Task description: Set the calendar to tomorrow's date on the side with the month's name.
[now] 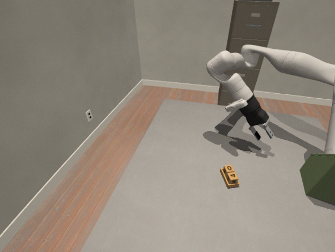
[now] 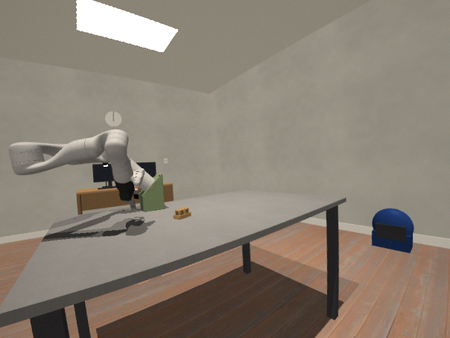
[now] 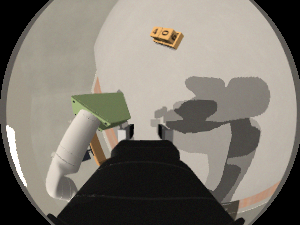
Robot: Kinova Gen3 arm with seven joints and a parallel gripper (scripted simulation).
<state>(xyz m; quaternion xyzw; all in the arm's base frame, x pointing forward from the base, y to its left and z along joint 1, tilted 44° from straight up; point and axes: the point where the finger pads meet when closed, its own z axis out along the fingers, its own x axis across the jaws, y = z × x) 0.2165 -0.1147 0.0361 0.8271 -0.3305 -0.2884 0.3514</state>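
Right now the tray is 19 cm to the left of my hand, 10 cm ahead of it and 8 cm below it.
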